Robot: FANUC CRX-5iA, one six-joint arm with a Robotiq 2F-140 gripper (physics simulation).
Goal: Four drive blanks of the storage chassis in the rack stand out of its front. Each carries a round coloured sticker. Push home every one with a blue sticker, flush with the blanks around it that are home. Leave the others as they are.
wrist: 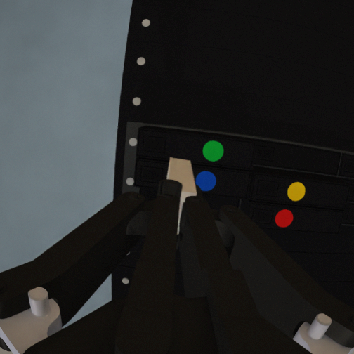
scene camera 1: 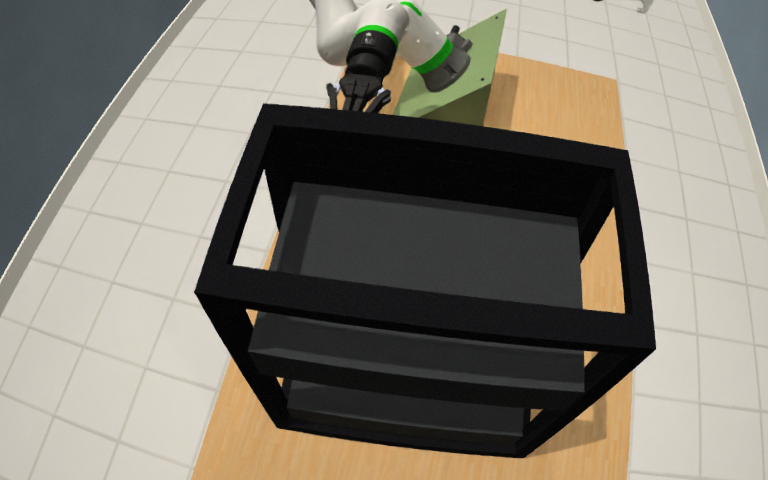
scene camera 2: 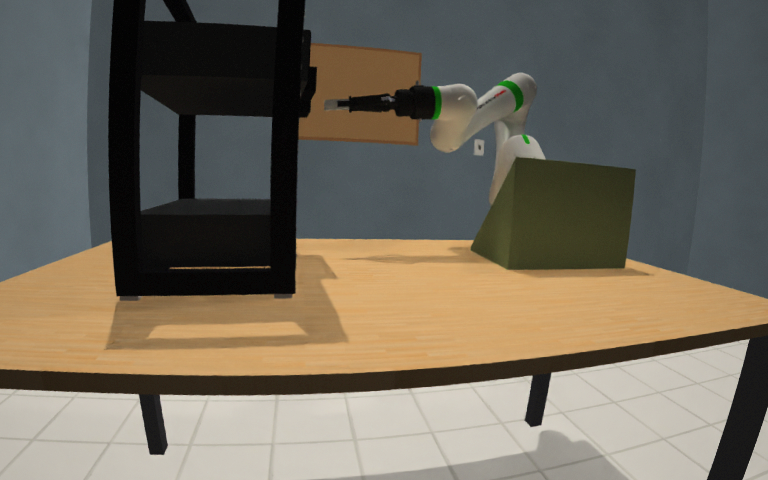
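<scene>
The storage chassis (scene camera 1: 441, 249) (scene camera 2: 209, 50) is the upper box in the black rack (scene camera 1: 430, 308) (scene camera 2: 125, 169). In the wrist view, round stickers mark four blanks: green (wrist: 213, 151) at the upper left, blue (wrist: 205, 181) below it, yellow (wrist: 296, 191) to the right, and red (wrist: 284, 218) below yellow. In scene camera 2, dark parts (scene camera 2: 310, 84) stand out of the front; their stickers do not show. My gripper (scene camera 2: 336, 104) (wrist: 177, 175) is shut and empty, its pale tips apart from the front. In the wrist view they overlap the blue-stickered blank's row, left of the sticker.
A lower box (scene camera 1: 396, 410) (scene camera 2: 203, 240) sits at the rack's bottom. The rack stands on a wooden table (scene camera 1: 226, 447) (scene camera 2: 424, 322). The arm's green wedge-shaped base (scene camera 1: 495, 67) (scene camera 2: 569, 217) faces the rack front. In scene camera 1 the rack's top rail hides my fingertips.
</scene>
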